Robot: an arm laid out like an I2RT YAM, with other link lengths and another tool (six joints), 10 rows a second.
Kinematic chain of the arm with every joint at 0, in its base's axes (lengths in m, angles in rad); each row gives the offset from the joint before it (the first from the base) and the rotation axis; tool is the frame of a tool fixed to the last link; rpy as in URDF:
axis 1: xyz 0 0 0.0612 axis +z
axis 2: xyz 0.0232 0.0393 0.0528 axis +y
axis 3: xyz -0.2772 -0.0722 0 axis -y
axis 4: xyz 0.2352 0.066 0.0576 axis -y
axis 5: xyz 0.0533 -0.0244 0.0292 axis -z
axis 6: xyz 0.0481 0 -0.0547 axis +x
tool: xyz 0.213 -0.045 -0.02 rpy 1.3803 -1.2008 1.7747
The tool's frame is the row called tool.
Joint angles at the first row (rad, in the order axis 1, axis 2, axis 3, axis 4, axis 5, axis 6):
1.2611 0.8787 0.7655 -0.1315 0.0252 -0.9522
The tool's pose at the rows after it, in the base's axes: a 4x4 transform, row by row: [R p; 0 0 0 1], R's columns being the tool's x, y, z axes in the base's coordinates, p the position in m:
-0.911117 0.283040 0.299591 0.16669; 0.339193 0.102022 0.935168 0.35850; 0.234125 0.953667 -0.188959 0.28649; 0 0 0 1
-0.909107 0.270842 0.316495 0.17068; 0.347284 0.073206 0.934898 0.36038; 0.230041 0.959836 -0.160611 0.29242; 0 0 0 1
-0.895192 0.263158 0.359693 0.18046; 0.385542 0.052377 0.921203 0.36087; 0.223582 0.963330 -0.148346 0.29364; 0 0 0 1
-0.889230 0.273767 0.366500 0.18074; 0.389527 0.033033 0.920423 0.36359; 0.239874 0.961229 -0.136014 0.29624; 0 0 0 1
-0.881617 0.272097 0.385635 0.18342; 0.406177 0.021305 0.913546 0.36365; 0.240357 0.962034 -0.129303 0.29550; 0 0 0 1
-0.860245 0.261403 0.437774 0.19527; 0.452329 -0.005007 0.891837 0.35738; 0.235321 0.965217 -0.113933 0.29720; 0 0 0 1
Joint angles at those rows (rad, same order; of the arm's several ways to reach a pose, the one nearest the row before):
1.2786 0.8830 0.7348 -0.0597 0.0887 -0.9627
1.2846 0.8920 0.7241 -0.0112 0.1108 -0.9648
1.3001 0.9184 0.7195 0.0313 0.1715 -0.9622
1.3168 0.9319 0.7231 0.0520 0.1946 -0.9431
1.3335 0.9429 0.7153 0.0765 0.2314 -0.9380
1.3381 0.9527 0.7047 0.1108 0.2928 -0.9376

